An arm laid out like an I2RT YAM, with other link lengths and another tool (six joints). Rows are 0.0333 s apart.
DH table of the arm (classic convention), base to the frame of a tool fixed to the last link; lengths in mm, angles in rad. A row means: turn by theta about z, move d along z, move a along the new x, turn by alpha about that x. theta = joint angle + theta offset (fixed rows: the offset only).
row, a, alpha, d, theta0
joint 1, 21.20, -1.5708, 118.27, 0.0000
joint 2, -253.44, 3.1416, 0.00, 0.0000
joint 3, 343.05, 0.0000, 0.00, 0.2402
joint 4, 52.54, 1.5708, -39.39, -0.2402
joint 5, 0.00, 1.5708, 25.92, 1.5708
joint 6, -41.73, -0.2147, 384.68, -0.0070
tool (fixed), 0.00, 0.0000, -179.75, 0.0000
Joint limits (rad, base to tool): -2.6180..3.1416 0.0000..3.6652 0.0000..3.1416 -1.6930..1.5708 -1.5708..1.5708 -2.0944..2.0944
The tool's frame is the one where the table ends.
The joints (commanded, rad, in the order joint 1, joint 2, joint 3, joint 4, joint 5, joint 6), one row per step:
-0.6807, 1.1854, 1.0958, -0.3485, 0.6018, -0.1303
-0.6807, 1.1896, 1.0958, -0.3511, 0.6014, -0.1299
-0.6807, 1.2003, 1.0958, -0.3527, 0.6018, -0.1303
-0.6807, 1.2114, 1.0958, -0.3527, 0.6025, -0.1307
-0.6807, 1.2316, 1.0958, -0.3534, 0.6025, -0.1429
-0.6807, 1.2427, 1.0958, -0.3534, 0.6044, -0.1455
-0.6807, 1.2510, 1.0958, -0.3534, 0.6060, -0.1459
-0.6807, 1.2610, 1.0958, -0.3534, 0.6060, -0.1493
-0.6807, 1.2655, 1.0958, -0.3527, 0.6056, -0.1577
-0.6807, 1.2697, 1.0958, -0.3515, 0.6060, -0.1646
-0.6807, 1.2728, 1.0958, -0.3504, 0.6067, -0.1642
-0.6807, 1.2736, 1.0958, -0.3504, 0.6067, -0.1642
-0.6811, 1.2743, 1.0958, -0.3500, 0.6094, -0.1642
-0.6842, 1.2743, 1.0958, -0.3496, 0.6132, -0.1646
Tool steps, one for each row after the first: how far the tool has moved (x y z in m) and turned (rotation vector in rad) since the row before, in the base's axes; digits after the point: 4 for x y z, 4 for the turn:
0.0005, -0.0003, -0.0026, 0.0045, 0.0048, 0.0002
0.0013, -0.0011, -0.0055, 0.0075, 0.0100, -0.0002
0.0014, -0.0013, -0.0053, 0.0067, 0.0092, -0.0005
0.0027, -0.0018, -0.0105, 0.0106, 0.0272, 0.0046
0.0011, -0.0013, -0.0054, 0.0057, 0.0115, -0.0007
0.0007, -0.0010, -0.0040, 0.0045, 0.0073, -0.0012
0.0012, -0.0009, -0.0050, 0.0056, 0.0108, 0.0014
0.0007, -0.0002, -0.0025, 0.0009, 0.0103, 0.0038
0.0006, -0.0003, -0.0021, 0.0004, 0.0086, 0.0025
0.0003, -0.0004, -0.0012, 0.0011, 0.0014, -0.0008
0.0001, -0.0001, -0.0004, 0.0005, 0.0006, 0.0000
-0.0005, -0.0005, -0.0001, -0.0009, 0.0011, -0.0027
-0.0017, -0.0016, 0.0002, -0.0018, 0.0013, -0.0062

